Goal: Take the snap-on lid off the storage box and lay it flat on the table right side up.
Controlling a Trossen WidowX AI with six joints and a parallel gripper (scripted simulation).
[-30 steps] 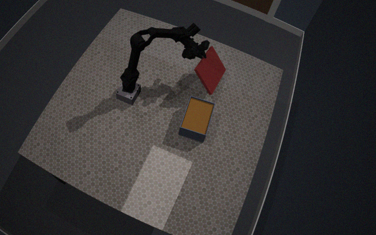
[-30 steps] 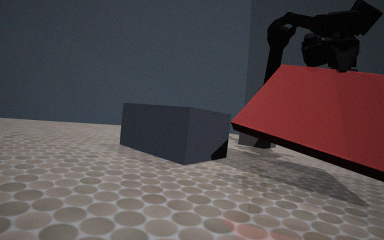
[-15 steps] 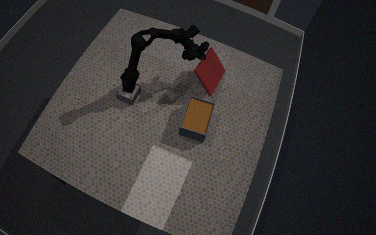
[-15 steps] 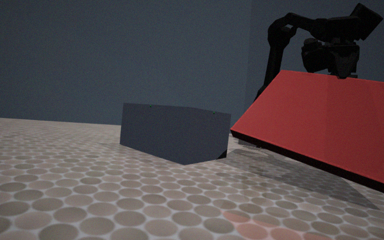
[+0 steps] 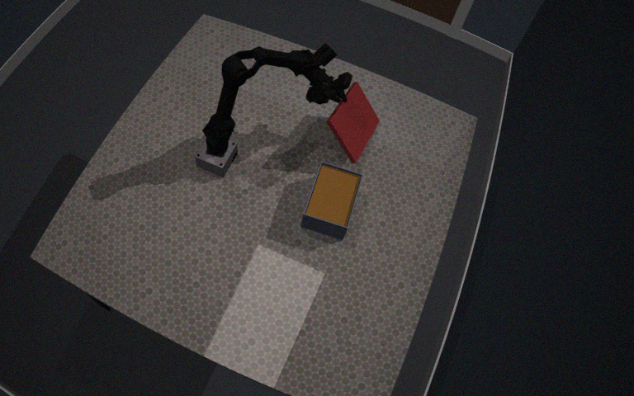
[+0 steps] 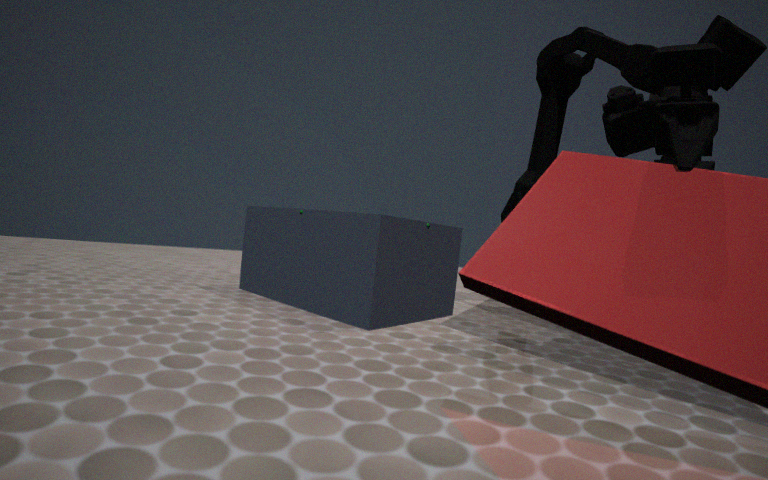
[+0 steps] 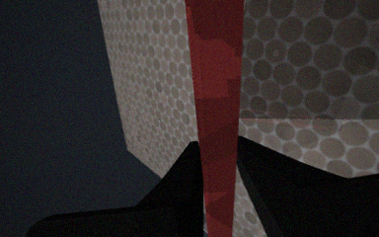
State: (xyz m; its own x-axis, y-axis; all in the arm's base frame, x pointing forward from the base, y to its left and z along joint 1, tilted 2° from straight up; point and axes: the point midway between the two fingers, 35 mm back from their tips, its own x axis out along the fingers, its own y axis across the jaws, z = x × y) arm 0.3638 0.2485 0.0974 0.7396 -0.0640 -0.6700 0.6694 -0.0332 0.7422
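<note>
Now: the flat red lid 6 cm below my gripper tip, 6 cm ahead of it and 3 cm to the right of it. The rest, counted from my gripper tip: blue-grey storage box (33 cm to the right, 11 cm below, 4 cm ahead).
</note>
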